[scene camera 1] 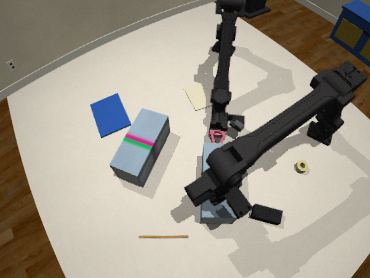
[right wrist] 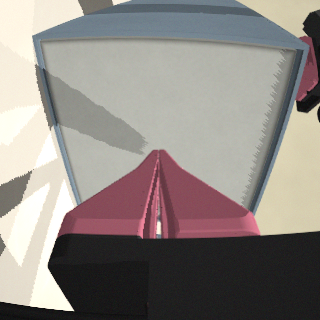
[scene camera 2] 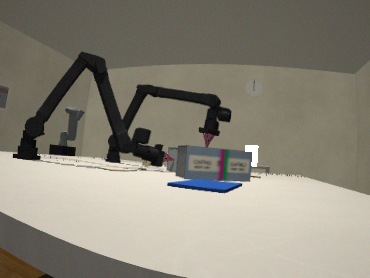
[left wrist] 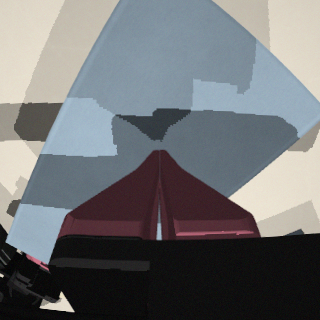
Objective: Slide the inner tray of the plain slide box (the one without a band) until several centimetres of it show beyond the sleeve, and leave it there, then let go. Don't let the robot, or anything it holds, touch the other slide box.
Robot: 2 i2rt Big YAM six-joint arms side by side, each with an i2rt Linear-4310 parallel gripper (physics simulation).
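Places are measured from the left arm's base along level axes (x ahead, y left, z up), in millimetres.
Where they show: left gripper, fingertip midpoint: (left wrist: 158, 159); right gripper, fingertip midpoint: (right wrist: 158, 159) (scene camera 2: 174, 159); left arm's base, link origin: (scene camera 1: 319, 134) (scene camera 2: 113, 161); right arm's base, link origin: (scene camera 2: 27, 158).
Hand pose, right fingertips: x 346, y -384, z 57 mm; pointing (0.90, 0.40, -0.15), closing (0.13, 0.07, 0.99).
Note:
Each offset is from my right fingertips to the top centre of the thing.
The plain blue-grey slide box {118 mm ahead, 66 mm left, 59 mm up} (scene camera 1: 209, 151) (scene camera 2: 173, 152) (left wrist: 150, 60) (right wrist: 165, 25) lies partly under the left arm. The pale end of its inner tray {2 mm ahead, 6 mm left, 55 mm up} (right wrist: 175, 95) sits within the sleeve's rim in the right wrist view. My left gripper (scene camera 2: 207, 145) (left wrist: 158, 159) is shut and empty, fingers down over the sleeve's top; whether it touches is unclear. My right gripper (scene camera 1: 217, 141) (scene camera 2: 172, 158) (right wrist: 158, 159) is shut and empty, its tips at or close to the tray's end; contact is unclear. The banded slide box {128 mm ahead, 257 mm right, 59 mm up} (scene camera 1: 150, 125) (scene camera 2: 200, 167) stands apart, with pink and green stripes.
A blue flat panel {46 mm ahead, 517 mm right, 49 mm down} (scene camera 1: 110, 115) (scene camera 2: 205, 185) lies beside the banded box. A cream sheet {249 mm back, 207 mm right, 52 mm down} (scene camera 1: 197, 96) lies near the right arm. A black block {126 mm ahead, 277 mm left, 22 mm down} (scene camera 1: 266, 214) is right of the plain box, a yellow ring {129 mm back, 342 mm left, 32 mm down} (scene camera 1: 297, 167) farther right, and a wooden stick {373 mm ahead, 13 mm right, 50 mm down} (scene camera 1: 163, 236) at the front.

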